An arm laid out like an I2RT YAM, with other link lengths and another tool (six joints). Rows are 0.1 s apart.
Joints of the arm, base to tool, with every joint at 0 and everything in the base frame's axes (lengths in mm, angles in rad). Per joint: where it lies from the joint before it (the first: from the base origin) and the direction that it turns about. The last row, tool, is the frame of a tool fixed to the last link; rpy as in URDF.
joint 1: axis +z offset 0 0 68
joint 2: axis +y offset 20 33.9 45.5
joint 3: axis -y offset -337.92 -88.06 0
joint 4: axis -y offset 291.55 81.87 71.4
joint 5: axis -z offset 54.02 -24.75 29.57
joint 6: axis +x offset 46.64 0 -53.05
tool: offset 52 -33 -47 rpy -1.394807 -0.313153 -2.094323
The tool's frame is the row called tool.
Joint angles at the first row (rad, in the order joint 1, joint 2, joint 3, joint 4, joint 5, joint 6):
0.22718, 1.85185, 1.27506, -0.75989, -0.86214, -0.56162
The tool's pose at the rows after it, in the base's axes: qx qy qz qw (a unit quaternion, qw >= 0); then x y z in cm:
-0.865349, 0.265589, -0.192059, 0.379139, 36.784, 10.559, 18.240
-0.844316, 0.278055, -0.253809, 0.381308, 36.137, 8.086, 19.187
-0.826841, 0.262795, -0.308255, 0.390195, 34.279, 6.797, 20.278
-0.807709, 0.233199, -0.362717, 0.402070, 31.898, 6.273, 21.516
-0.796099, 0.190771, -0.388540, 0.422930, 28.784, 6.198, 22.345
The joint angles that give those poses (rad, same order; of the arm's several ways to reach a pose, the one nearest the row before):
0.16888, 1.77218, 1.20303, -0.65558, -0.84530, -0.52015
0.11364, 1.67561, 1.11869, -0.54964, -0.81463, -0.50159
0.08901, 1.55580, 1.01881, -0.46802, -0.79770, -0.52146
0.08588, 1.41808, 0.91628, -0.39302, -0.78238, -0.54896
0.08436, 1.28580, 0.82724, -0.39411, -0.81432, -0.62096

